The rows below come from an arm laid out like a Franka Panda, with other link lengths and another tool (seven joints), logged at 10 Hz.
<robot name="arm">
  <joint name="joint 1" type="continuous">
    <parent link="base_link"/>
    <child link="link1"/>
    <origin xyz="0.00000 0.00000 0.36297"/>
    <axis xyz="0 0 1"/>
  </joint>
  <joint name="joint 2" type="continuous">
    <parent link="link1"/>
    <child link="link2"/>
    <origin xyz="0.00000 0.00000 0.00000" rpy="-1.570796 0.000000 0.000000"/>
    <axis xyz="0 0 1"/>
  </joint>
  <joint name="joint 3" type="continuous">
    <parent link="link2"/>
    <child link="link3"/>
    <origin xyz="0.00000 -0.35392 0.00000" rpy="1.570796 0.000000 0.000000"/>
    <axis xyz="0 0 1"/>
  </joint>
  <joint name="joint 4" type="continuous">
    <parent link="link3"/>
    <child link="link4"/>
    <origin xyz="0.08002 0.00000 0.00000" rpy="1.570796 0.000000 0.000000"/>
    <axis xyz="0 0 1"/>
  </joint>
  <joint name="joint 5" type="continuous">
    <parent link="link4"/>
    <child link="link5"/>
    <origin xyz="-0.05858 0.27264 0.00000" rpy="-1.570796 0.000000 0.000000"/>
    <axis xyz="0 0 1"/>
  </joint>
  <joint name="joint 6" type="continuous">
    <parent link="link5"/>
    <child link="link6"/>
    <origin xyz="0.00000 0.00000 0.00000" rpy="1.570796 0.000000 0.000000"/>
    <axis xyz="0 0 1"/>
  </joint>
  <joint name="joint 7" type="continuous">
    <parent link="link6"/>
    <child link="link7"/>
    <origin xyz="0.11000 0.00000 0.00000" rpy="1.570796 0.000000 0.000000"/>
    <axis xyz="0 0 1"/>
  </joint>
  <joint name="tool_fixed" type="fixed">
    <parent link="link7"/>
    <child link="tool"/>
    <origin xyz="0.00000 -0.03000 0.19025" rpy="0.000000 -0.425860 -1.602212"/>
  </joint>
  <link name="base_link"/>
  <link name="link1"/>
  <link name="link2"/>
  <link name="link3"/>
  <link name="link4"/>
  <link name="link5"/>
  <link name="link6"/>
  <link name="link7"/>
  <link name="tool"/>
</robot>
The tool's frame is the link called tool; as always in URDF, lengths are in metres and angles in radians. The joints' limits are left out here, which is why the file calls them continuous.
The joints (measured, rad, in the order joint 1, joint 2, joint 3, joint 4, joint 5, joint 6, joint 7), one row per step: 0.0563, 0.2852, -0.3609, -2.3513, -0.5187, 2.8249, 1.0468; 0.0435, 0.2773, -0.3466, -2.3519, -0.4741, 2.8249, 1.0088; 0.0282, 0.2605, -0.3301, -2.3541, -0.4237, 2.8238, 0.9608; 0.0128, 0.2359, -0.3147, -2.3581, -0.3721, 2.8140, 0.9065; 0.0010, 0.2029, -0.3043, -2.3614, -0.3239, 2.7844, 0.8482; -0.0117, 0.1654, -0.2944, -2.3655, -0.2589, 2.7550, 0.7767; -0.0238, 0.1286, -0.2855, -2.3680, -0.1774, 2.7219, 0.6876; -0.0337, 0.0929, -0.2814, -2.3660, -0.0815, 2.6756, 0.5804; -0.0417, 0.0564, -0.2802, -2.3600, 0.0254, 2.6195, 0.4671; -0.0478, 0.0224, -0.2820, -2.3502, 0.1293, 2.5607, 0.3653
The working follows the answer.
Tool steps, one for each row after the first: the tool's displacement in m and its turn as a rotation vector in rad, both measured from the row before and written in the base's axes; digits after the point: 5 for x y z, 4 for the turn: 0.00066, -0.00115, 0.00411, 0.0188, -0.0057, -0.0018; 0.00012, -0.00143, 0.00787, 0.0209, -0.0111, 0.0022; -0.00209, -0.00227, 0.00980, 0.0200, -0.0082, 0.0042; -0.00543, -0.00322, 0.01098, 0.0169, 0.0028, 0.0060; -0.00623, -0.00365, 0.01296, 0.0256, -0.0028, 0.0055; -0.00700, -0.00332, 0.01249, 0.0340, -0.0022, 0.0113; -0.00855, -0.00337, 0.01139, 0.0438, 0.0031, 0.0179; -0.00910, -0.00163, 0.01182, 0.0570, -0.0008, 0.0206; -0.00807, 0.00025, 0.01198, 0.0639, -0.0086, 0.0183
Tool pose at each row, in the base's axes (x y z in m, rotation vector in rad; rounded; the steps above come from the unrounded poses): 0.50562, -0.10753, 0.30488, 2.4490, 0.8655, -0.4812; 0.50628, -0.10868, 0.30899, 2.4672, 0.8694, -0.4685; 0.50640, -0.11011, 0.31686, 2.4852, 0.8767, -0.4467; 0.50431, -0.11238, 0.32666, 2.5011, 0.8872, -0.4280; 0.49888, -0.11559, 0.33765, 2.5131, 0.9027, -0.4238; 0.49265, -0.11924, 0.35061, 2.5331, 0.9194, -0.4094; 0.48564, -0.12257, 0.36309, 2.5573, 0.9471, -0.3906; 0.47709, -0.12594, 0.37449, 2.5864, 0.9895, -0.3728; 0.46799, -0.12757, 0.38630, 2.6246, 1.0401, -0.3429; 0.45992, -0.12732, 0.39828, 2.6685, 1.0890, -0.2988

